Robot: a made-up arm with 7 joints.
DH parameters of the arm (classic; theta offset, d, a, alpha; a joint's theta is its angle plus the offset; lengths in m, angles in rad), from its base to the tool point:
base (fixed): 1.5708 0.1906 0 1.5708
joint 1: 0 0.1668 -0.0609 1.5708
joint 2: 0 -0.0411 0.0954 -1.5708
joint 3: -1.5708 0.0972 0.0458 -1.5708
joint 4: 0 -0.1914 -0.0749 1.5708
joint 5: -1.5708 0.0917 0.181 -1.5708
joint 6: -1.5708 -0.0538 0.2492 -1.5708
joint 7: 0 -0.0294 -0.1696 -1.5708
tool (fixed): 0 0.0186 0 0
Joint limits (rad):
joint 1: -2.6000..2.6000
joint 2: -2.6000..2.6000
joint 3: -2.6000..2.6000
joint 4: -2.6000..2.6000
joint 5: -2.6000..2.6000
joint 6: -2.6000..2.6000
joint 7: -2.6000..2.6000
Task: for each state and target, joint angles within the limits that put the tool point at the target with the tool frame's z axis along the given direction. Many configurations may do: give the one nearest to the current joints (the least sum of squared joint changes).
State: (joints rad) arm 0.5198 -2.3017 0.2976 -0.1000 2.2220 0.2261 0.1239
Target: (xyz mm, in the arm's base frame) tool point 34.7 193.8 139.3 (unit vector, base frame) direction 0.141 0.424 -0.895
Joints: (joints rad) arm 0.2039 -2.0123 0.4618 -0.1963 2.4573 -0.1486 -0.0001
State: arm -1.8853 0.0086 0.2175 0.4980 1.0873 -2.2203 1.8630
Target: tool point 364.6 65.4 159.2 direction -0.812 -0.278 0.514
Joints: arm -2.2765 0.0698 -0.3531 1.1642 1.0686 -1.8371 1.9953
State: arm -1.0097 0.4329 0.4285 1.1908 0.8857 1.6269 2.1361
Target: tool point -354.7 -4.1 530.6 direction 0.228 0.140 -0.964
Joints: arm -0.9662 1.1590 -0.1401 1.4997 0.2421 2.1901 2.6000
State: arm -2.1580 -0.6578 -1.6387 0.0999 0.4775 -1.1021 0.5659
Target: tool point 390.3 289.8 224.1 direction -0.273 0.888 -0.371
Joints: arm -1.5366 -0.2351 -1.3259 0.1932 0.5048 -0.8760 0.4771
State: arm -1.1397 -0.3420 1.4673 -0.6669 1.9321 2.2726 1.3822
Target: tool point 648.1 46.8 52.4 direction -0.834 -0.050 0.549
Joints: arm -1.1680 0.1182 1.5292 -0.9923 1.6387 1.6784 1.7821
